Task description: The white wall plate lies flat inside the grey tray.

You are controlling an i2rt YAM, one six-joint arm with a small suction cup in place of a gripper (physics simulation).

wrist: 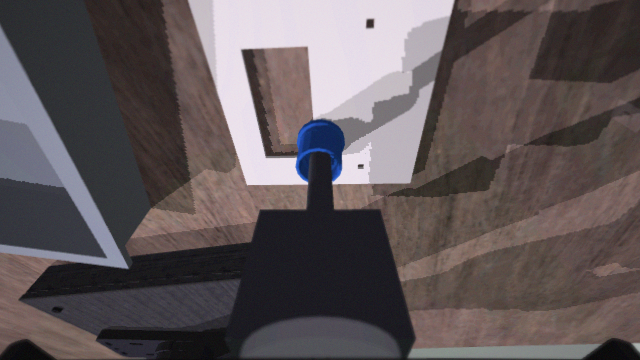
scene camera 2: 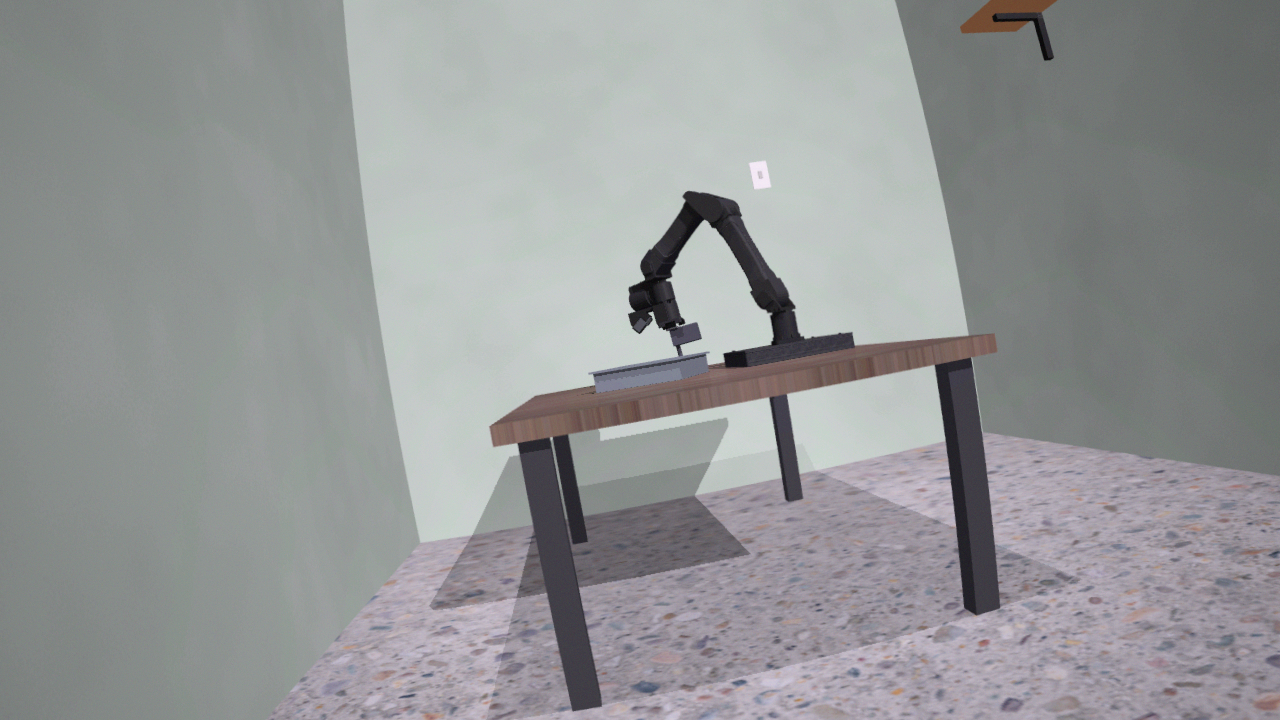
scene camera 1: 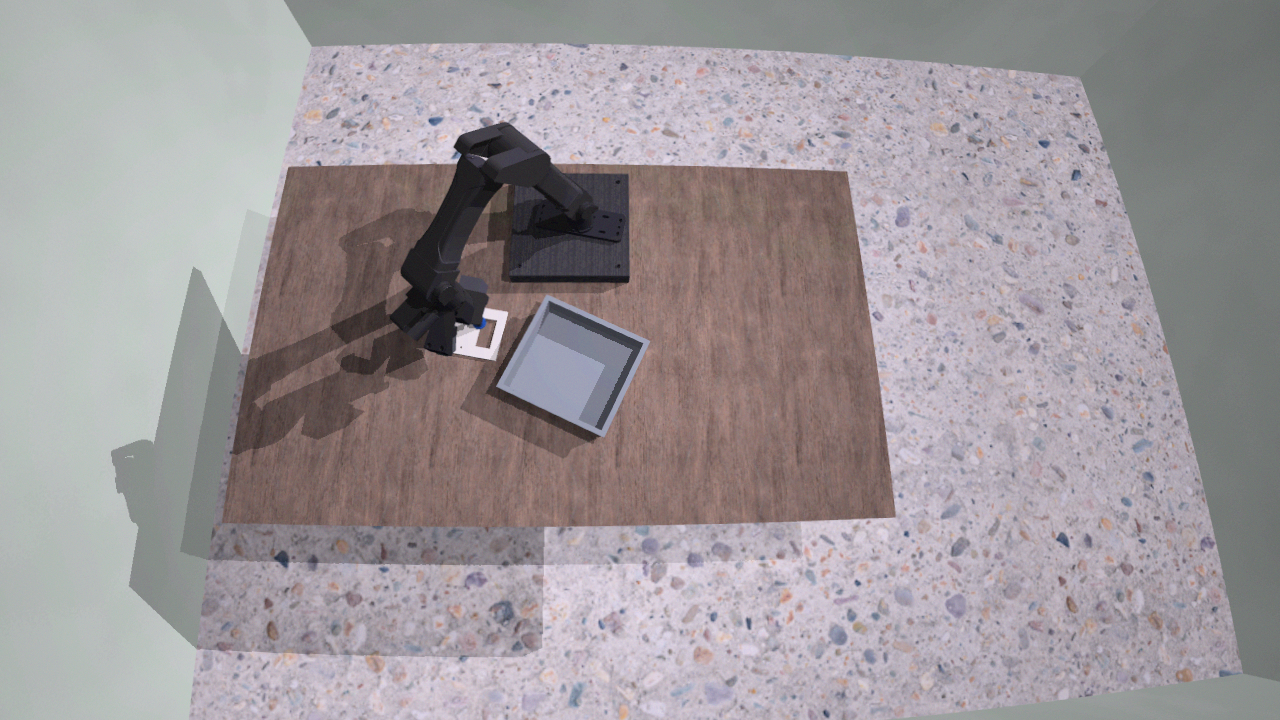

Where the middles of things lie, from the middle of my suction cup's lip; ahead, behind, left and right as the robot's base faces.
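Scene:
The white wall plate [scene camera 1: 467, 335] sits 10 mm below my suction cup and 20 mm ahead of it. Counted from my suction cup as well, the grey tray [scene camera 1: 570, 363] is 10 mm above, 60 mm ahead and 230 mm to the left.

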